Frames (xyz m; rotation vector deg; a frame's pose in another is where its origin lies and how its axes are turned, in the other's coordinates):
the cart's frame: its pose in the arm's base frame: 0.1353 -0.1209 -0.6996 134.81 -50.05 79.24
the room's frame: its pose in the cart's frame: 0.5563 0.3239 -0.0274 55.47 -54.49 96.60
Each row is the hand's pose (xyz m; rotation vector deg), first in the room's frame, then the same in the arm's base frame.
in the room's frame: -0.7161 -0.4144 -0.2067 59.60 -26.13 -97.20
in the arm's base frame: -0.1837 -0.4521 0.5634 -45.13 -24.85 -98.10
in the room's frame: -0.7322 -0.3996 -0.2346 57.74 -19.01 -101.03
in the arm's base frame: -0.2184 -0.4449 0.5634 -48.12 -22.03 -104.11
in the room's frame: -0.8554 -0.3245 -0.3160 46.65 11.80 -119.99
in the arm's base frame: -0.3542 -0.3549 0.5933 -63.17 -13.31 -131.76
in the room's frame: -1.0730 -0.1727 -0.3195 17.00 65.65 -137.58
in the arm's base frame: -0.4741 -0.1218 0.6347 76.66 -8.02 145.13
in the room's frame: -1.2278 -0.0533 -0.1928 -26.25 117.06 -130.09
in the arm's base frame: -0.4469 0.1084 0.6582 62.12 -26.75 98.00
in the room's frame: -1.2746 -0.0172 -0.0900 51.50 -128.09 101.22
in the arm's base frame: -0.3808 0.2065 0.6665 54.30 -35.29 70.16
